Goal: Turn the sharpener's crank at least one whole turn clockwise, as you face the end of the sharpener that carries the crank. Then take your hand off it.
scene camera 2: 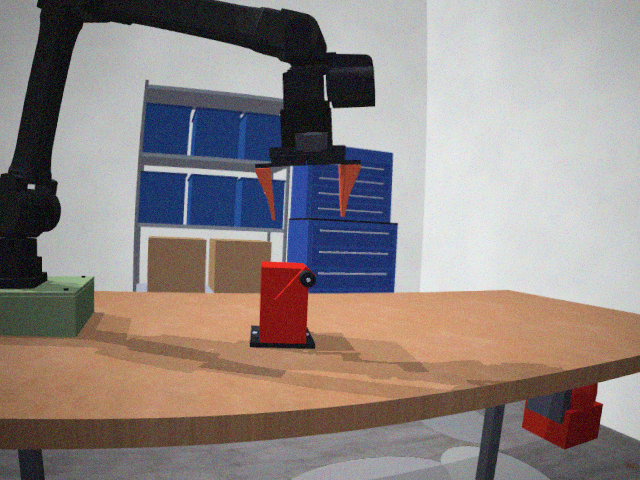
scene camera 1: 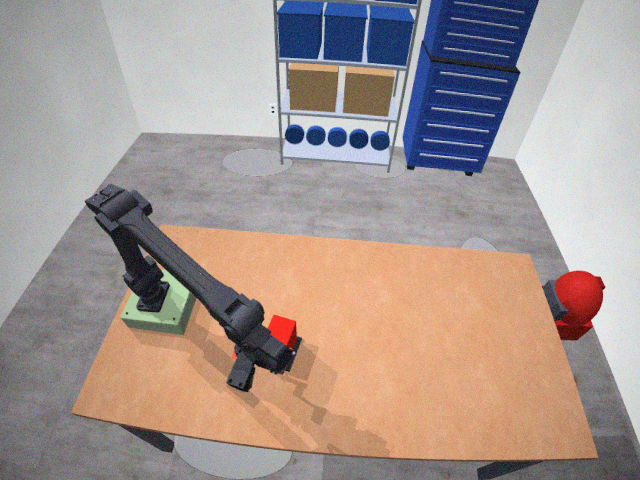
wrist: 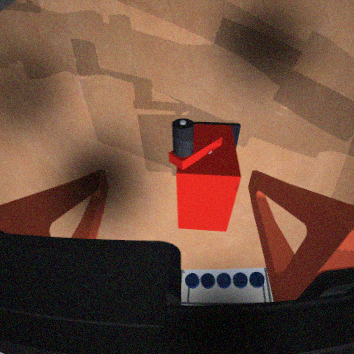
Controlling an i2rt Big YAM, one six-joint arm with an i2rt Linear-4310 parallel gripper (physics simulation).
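Frame: origin at the arm's base, x ahead, y left, z up, level; millimetres.
Seen in the pictures: gripper, between the fingertips: (scene camera 2: 308, 218) (wrist: 177, 177); arm's base, origin of its link: (scene camera 2: 17, 284) (scene camera 1: 154, 297).
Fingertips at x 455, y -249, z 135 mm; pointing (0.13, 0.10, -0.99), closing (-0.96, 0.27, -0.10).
Observation:
Pixels of each thing's middle, then the offset from my fingertips to it. "spot": a spot on its surface instead. Level surfaces: height alone.
- dark base plate, a spot on its surface: (scene camera 2: 253, 338) spot: dx -47, dy +106, dz -197 mm
- black knob, a spot on its surface: (wrist: 183, 137) (scene camera 2: 306, 271) spot: dx +7, dy +16, dz -77 mm
- wooden table, height of its surface: dz -205 mm
The sharpener, a red block (scene camera 1: 282, 329) (scene camera 2: 283, 307) (wrist: 207, 202), stands upright on a dark base plate (scene camera 2: 253, 338) on the table. Its thin red crank arm (scene camera 2: 288, 283) (wrist: 200, 153) lies across the end face, slanting up to a black knob (scene camera 2: 307, 279) (wrist: 183, 137) near the upper right corner in scene camera 2. In the wrist view the knob is at the left of that face. My gripper (scene camera 2: 308, 218) (wrist: 177, 177) is open, its orange fingers wide apart above the sharpener, touching neither block nor knob. In scene camera 1 the arm hides the crank and most of the fingers.
The arm's green base block (scene camera 1: 155, 322) (scene camera 2: 38, 312) stands at the left of the wooden table (scene camera 1: 413, 335) (scene camera 2: 180, 397). A red and grey object (scene camera 1: 578, 297) (scene camera 2: 584, 421) is beyond the right table edge. A shelf rack (scene camera 1: 341, 116) and a blue drawer cabinet (scene camera 1: 454, 113) (scene camera 2: 343, 253) stand behind.

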